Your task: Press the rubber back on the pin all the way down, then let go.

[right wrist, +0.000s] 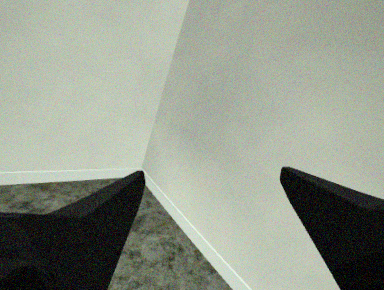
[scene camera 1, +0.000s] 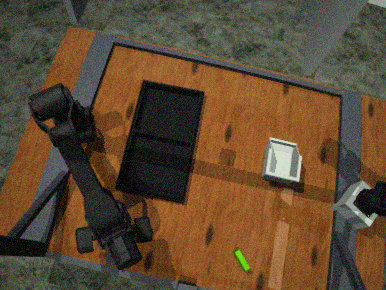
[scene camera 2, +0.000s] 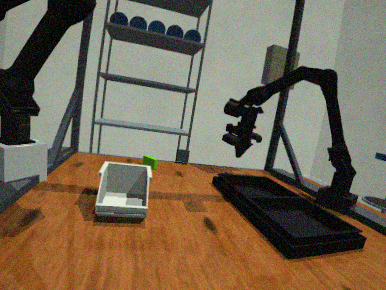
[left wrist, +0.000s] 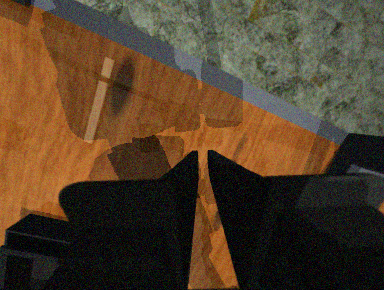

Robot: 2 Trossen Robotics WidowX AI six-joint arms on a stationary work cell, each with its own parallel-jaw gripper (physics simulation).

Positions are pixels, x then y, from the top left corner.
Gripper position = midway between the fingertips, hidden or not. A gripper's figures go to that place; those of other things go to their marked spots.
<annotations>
My left gripper (scene camera 2: 237, 157): 90 cm from the lens. A white bin (scene camera 2: 123, 192): 54 cm from the lens. A black two-compartment tray (scene camera 2: 298, 228): 55 cm from the lens.
</annotations>
